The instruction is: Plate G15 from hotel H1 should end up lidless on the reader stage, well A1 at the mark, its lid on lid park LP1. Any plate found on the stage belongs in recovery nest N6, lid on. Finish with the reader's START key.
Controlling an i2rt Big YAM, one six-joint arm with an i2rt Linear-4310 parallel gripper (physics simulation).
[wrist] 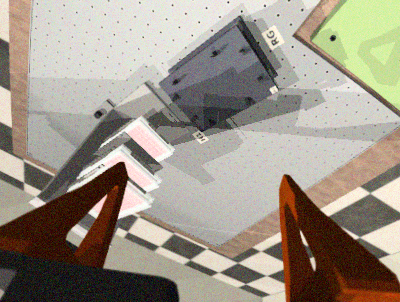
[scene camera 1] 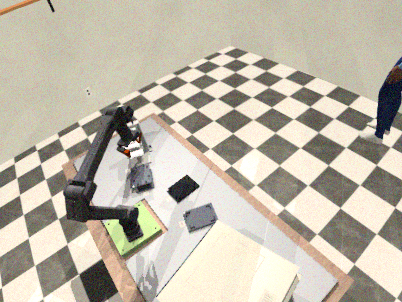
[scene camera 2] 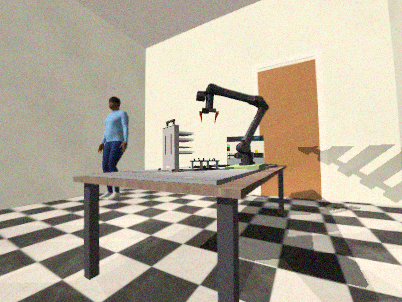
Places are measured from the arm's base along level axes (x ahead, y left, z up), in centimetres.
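Where they show: gripper, between the fingertips: [wrist: 201,175] [scene camera 1: 134,150] [scene camera 2: 208,122]; arm's base, origin of its link: [scene camera 1: 133,230] [scene camera 2: 247,164].
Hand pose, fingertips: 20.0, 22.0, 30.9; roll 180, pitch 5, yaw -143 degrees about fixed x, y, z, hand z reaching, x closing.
Each offset is from my fingertips to the centre of the thing, as dx, dy, dz. "spot": to the spot under its first point.
The gripper [scene camera 1: 132,146] [scene camera 2: 209,118] [wrist: 204,171] is open and empty, fingers wide apart, high above the table by hotel H1. Hotel H1 {+2.5, +30.1, -18.4} [scene camera 2: 170,147] is a grey upright rack with a top handle and several shelf levels. In the wrist view, several white-rimmed plates with pinkish tops, among them a plate {+1.6, +26.2, -21.7} [wrist: 151,139], sit in it, left of and beyond the fingers; their labels are unreadable. The beige reader {+5.2, -77.0, -18.6} [scene camera 1: 225,265] stands at the table's near end in scene camera 1. Its stage, START key and nest N6 cannot be made out. The LP1 label does not show legibly.
The blue-grey pegged stand [scene camera 1: 142,178] [scene camera 2: 205,163] [wrist: 220,75] marked RG is beside H1. A black rectangular pad {spot: +15.5, -12.2, -32.3} [scene camera 1: 183,188] and a blue-grey pad {spot: +14.4, -34.6, -32.1} [scene camera 1: 200,217] lie between it and the reader. The arm stands on a green base [scene camera 1: 150,233]. A person [scene camera 2: 116,127] stands beyond the table.
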